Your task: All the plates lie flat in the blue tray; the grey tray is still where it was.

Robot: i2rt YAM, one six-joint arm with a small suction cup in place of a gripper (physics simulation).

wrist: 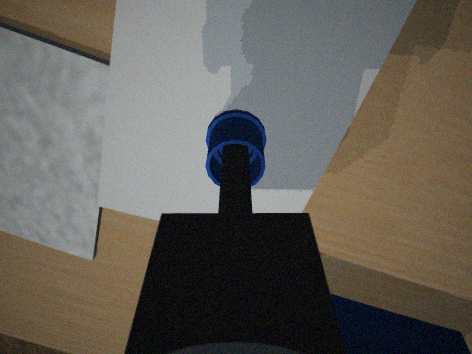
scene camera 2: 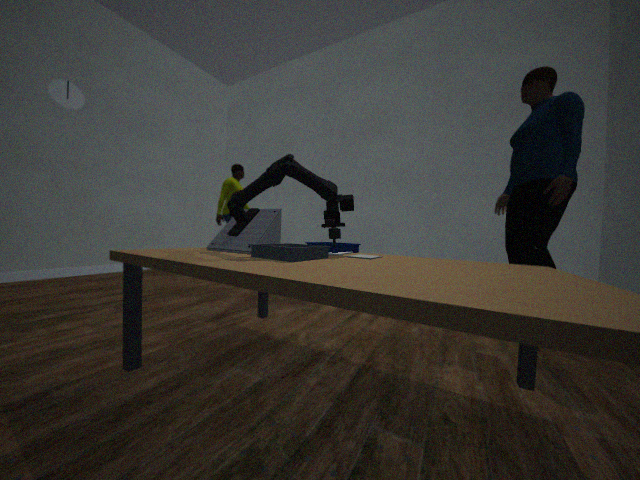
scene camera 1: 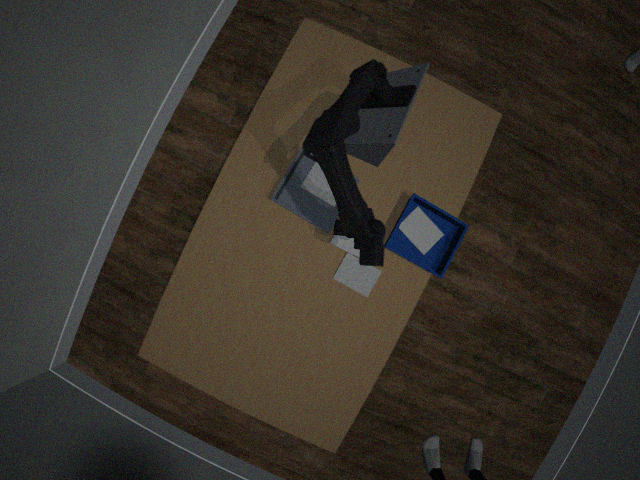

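Pixels of known places: hand, its tool point: [wrist: 235, 127]; arm's base, origin of its link: [scene camera 2: 244, 222] [scene camera 1: 386, 98].
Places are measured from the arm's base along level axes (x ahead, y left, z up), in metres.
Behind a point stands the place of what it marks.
Note:
My suction cup [scene camera 2: 334, 244] @[x 0.449, y 0.141, z -0.140 m] [wrist: 236, 150] @[x 0.449, y 0.141, z -0.140 m] is on a smooth pale plate [scene camera 1: 343, 243] @[x 0.490, y 0.101, z -0.127 m] [scene camera 2: 339, 252] @[x 0.476, y 0.132, z -0.126 m] [wrist: 155, 100] @[x 0.489, y 0.134, z -0.127 m], which looks level and slightly raised. Its edge overlaps a mottled pale plate [scene camera 1: 357, 276] @[x 0.577, y 0.207, z -0.138 m] [scene camera 2: 363, 256] @[x 0.575, y 0.175, z -0.138 m] [wrist: 50, 130] @[x 0.547, y 0.178, z -0.138 m] in the wrist view. That mottled plate lies flat on the table. In scene camera 1, the arm hides the cup and part of the smooth plate. The blue tray [scene camera 1: 450, 253] @[x 0.341, y 0.475, z -0.103 m] [scene camera 2: 352, 247] @[x 0.431, y 0.387, z -0.113 m] [wrist: 400, 325] @[x 0.281, y 0.250, z -0.134 m] holds a plate [scene camera 1: 421, 230] @[x 0.309, y 0.347, z -0.135 m] lying flat. The grey tray [scene camera 1: 305, 209] @[x 0.440, y -0.085, z -0.141 m] [scene camera 2: 289, 252] @[x 0.447, y -0.201, z -0.112 m] holds a pale plate [scene camera 1: 317, 184] @[x 0.336, y -0.087, z -0.135 m], partly hidden by the arm.
The arm's slanted grey mount [scene camera 1: 385, 124] @[x 0.101, y 0.035, z 0.030 m] [scene camera 2: 271, 224] @[x 0.171, y 0.011, z -0.009 m] stands on the wooden table [scene camera 1: 248, 310] @[x 0.889, y -0.106, z -0.144 m] [scene camera 2: 439, 284] @[x 0.918, y -0.280, z -0.144 m], behind the trays. The blue tray is at the table's edge. A person in blue [scene camera 2: 547, 139] and one in yellow [scene camera 2: 227, 196] stand beyond the table.

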